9 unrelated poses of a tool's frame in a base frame.
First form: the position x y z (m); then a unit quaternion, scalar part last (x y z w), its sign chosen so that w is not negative.
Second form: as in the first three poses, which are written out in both.
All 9 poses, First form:
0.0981 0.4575 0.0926 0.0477 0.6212 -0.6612 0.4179
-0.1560 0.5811 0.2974 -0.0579 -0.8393 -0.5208 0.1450
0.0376 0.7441 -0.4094 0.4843 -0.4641 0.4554 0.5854
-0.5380 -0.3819 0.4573 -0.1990 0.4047 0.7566 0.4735
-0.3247 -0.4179 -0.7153 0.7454 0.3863 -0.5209 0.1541
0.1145 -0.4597 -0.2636 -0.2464 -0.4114 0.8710 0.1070
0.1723 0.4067 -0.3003 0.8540 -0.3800 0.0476 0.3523
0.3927 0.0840 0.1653 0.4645 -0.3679 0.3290 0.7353
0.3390 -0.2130 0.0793 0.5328 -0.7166 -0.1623 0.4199
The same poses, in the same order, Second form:
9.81 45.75 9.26 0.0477 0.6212 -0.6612 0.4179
-15.60 58.11 29.74 -0.0579 -0.8393 -0.5208 0.1450
3.76 74.41 -40.94 0.4843 -0.4641 0.4554 0.5854
-53.80 -38.19 45.73 -0.1990 0.4047 0.7566 0.4735
-32.47 -41.79 -71.53 0.7454 0.3863 -0.5209 0.1541
11.45 -45.97 -26.36 -0.2464 -0.4114 0.8710 0.1070
17.23 40.67 -30.03 0.8540 -0.3800 0.0476 0.3523
39.27 8.40 16.53 0.4645 -0.3679 0.3290 0.7353
33.90 -21.30 7.93 0.5328 -0.7166 -0.1623 0.4199

